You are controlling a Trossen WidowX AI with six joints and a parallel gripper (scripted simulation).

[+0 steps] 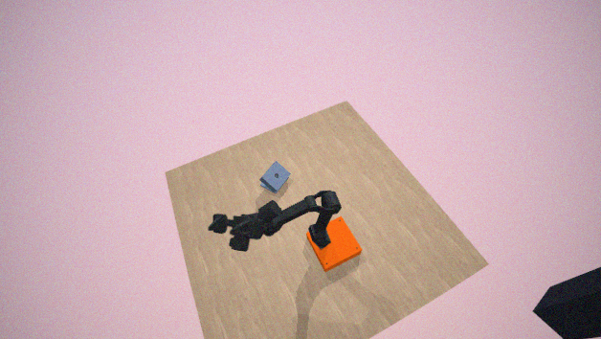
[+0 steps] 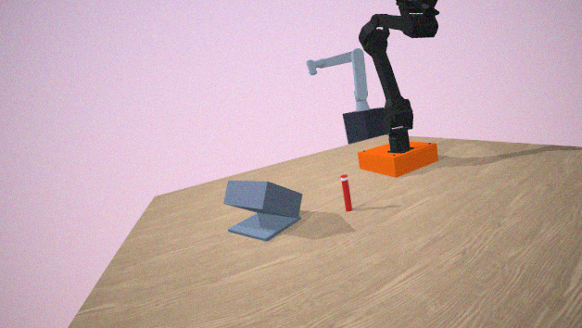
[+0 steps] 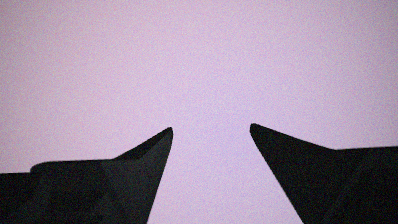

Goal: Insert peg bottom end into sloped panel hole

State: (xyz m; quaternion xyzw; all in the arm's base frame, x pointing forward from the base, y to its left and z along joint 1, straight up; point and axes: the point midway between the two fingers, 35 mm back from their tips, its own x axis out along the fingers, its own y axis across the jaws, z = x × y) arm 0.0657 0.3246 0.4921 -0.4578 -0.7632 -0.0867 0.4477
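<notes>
The red peg is 52 cm below my gripper tip, 27 cm to the right of it and 25 cm ahead of it. From my gripper tip the other things lie so: sloped panel: 52 cm below, 39 cm ahead, 38 cm to the right.
</notes>
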